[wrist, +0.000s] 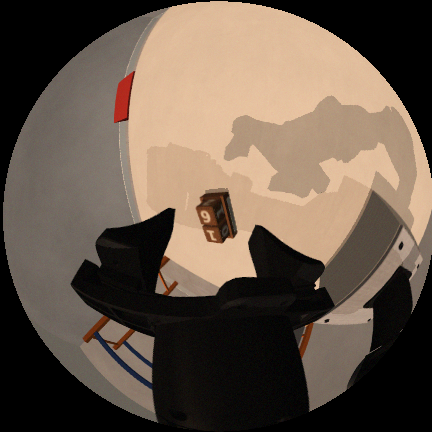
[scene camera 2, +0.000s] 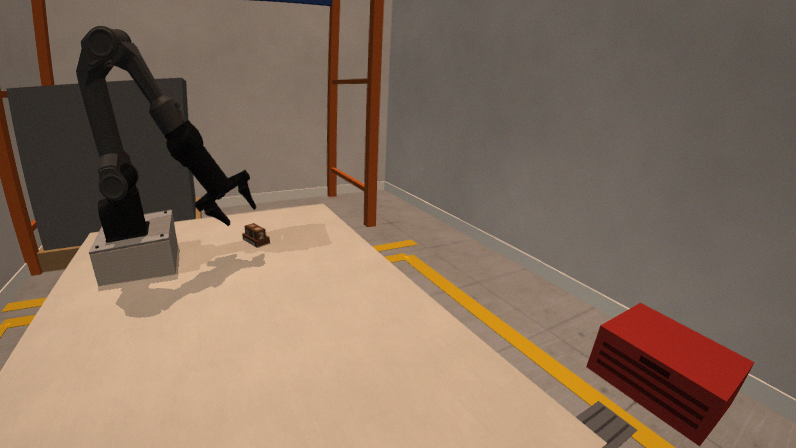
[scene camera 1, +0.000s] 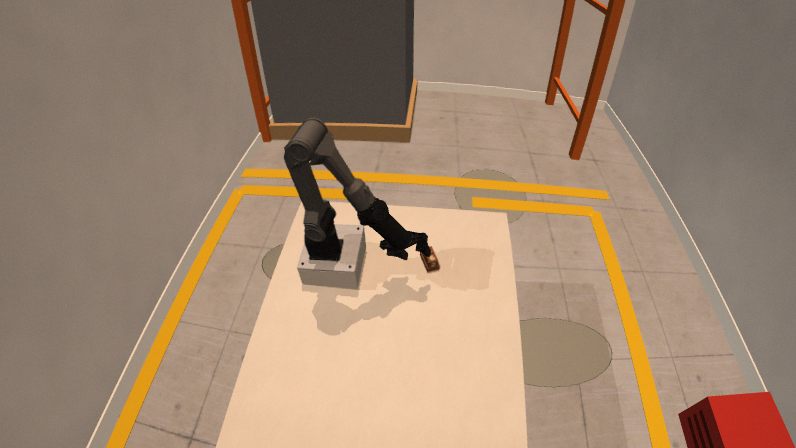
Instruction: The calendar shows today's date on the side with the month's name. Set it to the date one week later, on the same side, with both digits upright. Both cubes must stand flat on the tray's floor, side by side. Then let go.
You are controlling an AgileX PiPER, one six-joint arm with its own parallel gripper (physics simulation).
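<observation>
The calendar's brown tray (scene camera 1: 432, 269) (wrist: 231, 216) stands on the pale mat, with two brown cubes side by side in it. In the wrist view, the upper cube (wrist: 205, 216) shows a pale digit that reads as 9 or an inverted 6, and the lower cube (wrist: 212, 235) shows a 1. Darker faces at their right carry digits, one like a 0. A 2 shows on a cube's end face (scene camera 2: 261, 234) in scene camera 2. My gripper (scene camera 1: 417, 256) (scene camera 2: 241, 216) (wrist: 213, 226) is open and empty, above the calendar and apart from it. The month side is not readable.
The arm's grey base block (scene camera 1: 329, 275) (scene camera 2: 134, 260) stands on the mat (scene camera 1: 389, 378) (scene camera 2: 250, 361). A red cabinet (scene camera 1: 746, 420) (scene camera 2: 674, 356) (wrist: 123, 98) stands off the mat. Orange posts (scene camera 1: 598, 77) (scene camera 2: 372, 122) and a dark panel (scene camera 1: 334, 61) stand behind.
</observation>
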